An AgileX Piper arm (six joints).
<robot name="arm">
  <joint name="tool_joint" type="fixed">
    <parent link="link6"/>
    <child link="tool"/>
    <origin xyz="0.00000 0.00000 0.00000" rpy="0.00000 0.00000 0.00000"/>
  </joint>
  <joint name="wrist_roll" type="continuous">
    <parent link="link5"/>
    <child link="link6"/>
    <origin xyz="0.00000 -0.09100 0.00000" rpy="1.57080 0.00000 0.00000"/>
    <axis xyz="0 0 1"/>
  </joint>
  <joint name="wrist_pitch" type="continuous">
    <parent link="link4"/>
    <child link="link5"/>
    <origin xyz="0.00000 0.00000 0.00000" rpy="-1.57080 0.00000 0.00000"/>
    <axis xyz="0 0 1"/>
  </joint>
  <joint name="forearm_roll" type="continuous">
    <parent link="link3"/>
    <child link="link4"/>
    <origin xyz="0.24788 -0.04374 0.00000" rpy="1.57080 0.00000 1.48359"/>
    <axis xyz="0 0 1"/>
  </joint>
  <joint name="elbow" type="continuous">
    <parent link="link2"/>
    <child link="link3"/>
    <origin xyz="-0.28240 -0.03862 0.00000" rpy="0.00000 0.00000 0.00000"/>
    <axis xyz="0 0 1"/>
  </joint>
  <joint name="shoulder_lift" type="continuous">
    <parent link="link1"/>
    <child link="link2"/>
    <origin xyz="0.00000 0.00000 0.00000" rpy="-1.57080 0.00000 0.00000"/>
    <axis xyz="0 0 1"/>
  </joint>
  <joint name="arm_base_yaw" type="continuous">
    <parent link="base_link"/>
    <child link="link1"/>
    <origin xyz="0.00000 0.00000 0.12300" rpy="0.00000 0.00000 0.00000"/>
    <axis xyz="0 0 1"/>
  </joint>
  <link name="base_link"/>
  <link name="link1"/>
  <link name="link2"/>
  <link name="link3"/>
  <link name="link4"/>
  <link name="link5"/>
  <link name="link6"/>
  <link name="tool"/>
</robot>
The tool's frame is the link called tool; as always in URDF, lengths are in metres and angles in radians. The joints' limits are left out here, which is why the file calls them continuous.
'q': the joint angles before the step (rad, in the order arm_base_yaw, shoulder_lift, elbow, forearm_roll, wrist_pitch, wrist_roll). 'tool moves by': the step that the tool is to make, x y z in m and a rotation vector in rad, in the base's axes. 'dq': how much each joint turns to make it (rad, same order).
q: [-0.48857, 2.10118, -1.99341, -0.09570, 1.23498, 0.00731]
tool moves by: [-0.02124, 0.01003, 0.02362, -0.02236, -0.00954, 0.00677]
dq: [0.00000, -0.10607, 0.08398, -0.01293, 0.00248, -0.00732]
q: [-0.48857, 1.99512, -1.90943, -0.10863, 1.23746, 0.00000]
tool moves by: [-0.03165, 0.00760, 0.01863, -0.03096, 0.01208, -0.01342]
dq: [-0.01330, -0.12611, 0.12203, -0.03298, -0.00001, 0.00000]
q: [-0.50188, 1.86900, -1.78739, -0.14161, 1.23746, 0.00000]
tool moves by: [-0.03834, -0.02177, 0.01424, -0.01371, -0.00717, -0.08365]
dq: [-0.09833, -0.07933, 0.05918, -0.00232, 0.00469, -0.01653]
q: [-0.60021, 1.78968, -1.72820, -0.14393, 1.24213, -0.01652]
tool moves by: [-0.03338, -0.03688, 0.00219, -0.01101, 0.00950, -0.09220]
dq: [-0.13076, -0.00801, 0.00303, 0.00000, 0.00001, -0.04159]
